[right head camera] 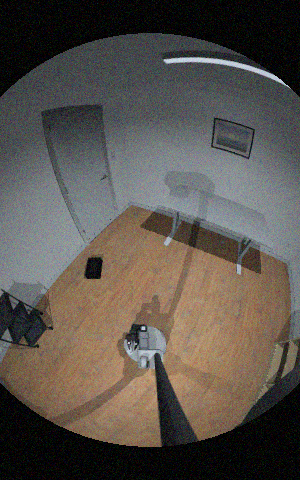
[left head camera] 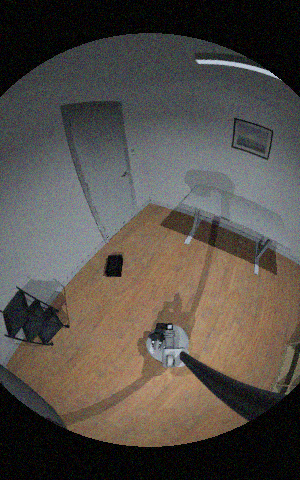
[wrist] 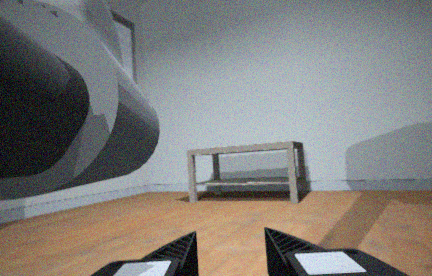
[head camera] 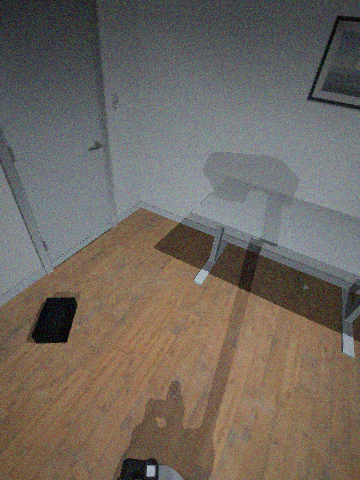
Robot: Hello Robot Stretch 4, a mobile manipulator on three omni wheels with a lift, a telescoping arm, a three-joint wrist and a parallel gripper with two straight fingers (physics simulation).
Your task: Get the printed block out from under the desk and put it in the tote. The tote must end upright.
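Frame: origin at the robot's base, x ahead, y left, z up, level; centimetres.
Where they show: gripper, fingertip midpoint: (right head camera: 131, 349) (left head camera: 155, 348) (wrist: 231, 251).
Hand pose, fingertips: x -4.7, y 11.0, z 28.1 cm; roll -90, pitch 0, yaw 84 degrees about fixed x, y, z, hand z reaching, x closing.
Observation:
Things, the pixels of their top centre, and the offset from my fingertips. "pt": a spot on its surface instead. Level surfaces: height alone.
- desk at its surface level: dz +41.2 cm
- black box at its top centre: (head camera: 54, 315) (left head camera: 112, 263) (right head camera: 92, 265) dx +101.4, dy +61.5, dz -20.8 cm
- low bench at a spot on its surface: (wrist: 293, 175) pt dx -178.9, dy +66.8, dz -10.7 cm
The desk (head camera: 320, 240) (left head camera: 250, 216) (right head camera: 230, 216) stands against the back wall, with a dark shadow beneath it. A small pale thing (head camera: 306, 287) lies on the floor under the desk, between its legs, in the head view; it is too small to tell whether it is the printed block. A black box (head camera: 55, 320) (left head camera: 114, 265) (right head camera: 94, 268), which looks like the tote, is on the floor left of the desk; its opening cannot be made out. My gripper (wrist: 231, 251) is open and empty in the wrist view, pointing away from the desk, with both items out of its reach.
A dark three-tier cart (left head camera: 15, 312) (right head camera: 20, 322) stands at the left wall. A pale wooden shelf unit (right head camera: 276, 361) shows at the right edge. The wrist view shows a low bench (wrist: 293, 175) by a wall. A door (head camera: 55, 100) is behind the black box.

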